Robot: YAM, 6 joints.
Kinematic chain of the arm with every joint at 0, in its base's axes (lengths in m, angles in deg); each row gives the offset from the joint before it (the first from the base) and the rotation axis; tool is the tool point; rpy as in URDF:
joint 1: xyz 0 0 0.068 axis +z
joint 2: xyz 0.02 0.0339 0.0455 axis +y
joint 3: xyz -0.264 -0.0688 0 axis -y
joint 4: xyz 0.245 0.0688 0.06 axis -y
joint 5: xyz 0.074 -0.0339 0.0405 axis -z
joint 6: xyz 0.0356 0 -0.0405 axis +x
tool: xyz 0 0 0 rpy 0 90 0
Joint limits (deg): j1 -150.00..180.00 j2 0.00..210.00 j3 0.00..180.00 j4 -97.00..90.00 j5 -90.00..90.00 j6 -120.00..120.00
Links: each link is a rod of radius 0.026 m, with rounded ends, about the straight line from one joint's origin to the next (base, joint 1, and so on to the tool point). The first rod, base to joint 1, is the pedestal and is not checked.
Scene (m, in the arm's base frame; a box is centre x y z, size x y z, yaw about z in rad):
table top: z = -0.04
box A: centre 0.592 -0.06 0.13 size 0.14 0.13 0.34 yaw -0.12
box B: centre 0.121 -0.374 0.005 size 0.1 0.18 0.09 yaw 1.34
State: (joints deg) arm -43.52 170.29 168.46 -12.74 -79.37 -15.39
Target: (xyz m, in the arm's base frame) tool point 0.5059 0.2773 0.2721
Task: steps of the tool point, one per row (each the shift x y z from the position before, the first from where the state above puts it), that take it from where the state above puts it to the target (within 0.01 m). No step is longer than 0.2 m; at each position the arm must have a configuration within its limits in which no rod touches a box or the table.
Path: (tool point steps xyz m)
1: 0.0103 0.0833 0.1597
2: -0.0417 0.1020 0.1408
3: -0.0921 0.1012 0.1089
4: -0.1321 0.0822 0.0676
5: 0.1300 0.0245 -0.0573
6: 0.1044 0.0692 -0.0902
7: 0.0595 0.0989 -0.1159
8: 0.0048 0.1072 -0.1314

